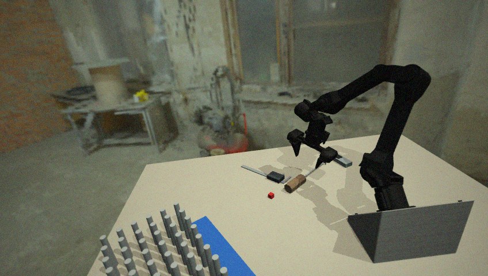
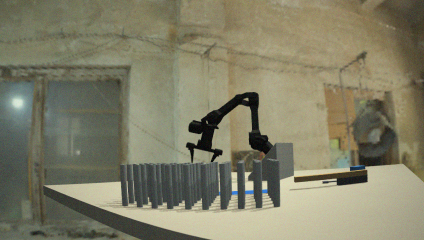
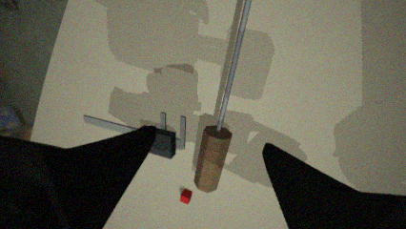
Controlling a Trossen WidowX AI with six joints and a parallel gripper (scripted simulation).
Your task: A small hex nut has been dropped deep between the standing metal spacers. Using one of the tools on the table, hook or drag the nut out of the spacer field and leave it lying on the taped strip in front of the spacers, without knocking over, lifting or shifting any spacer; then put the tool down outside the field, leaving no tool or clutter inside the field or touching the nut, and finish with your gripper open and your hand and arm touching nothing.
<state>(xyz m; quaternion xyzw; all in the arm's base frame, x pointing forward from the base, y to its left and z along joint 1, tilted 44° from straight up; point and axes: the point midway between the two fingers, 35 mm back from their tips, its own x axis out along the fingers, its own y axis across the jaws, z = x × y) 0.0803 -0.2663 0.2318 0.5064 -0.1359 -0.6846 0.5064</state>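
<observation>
The small red cube lies 170 mm ahead of my gripper tip, 70 mm below it and 60 mm to the left of it. From my gripper tip the other things lie so: grey flat block 180 mm behind, 110 mm to the right, 70 mm below; blue taped strip 370 mm ahead, 290 mm to the left, 80 mm below.
</observation>
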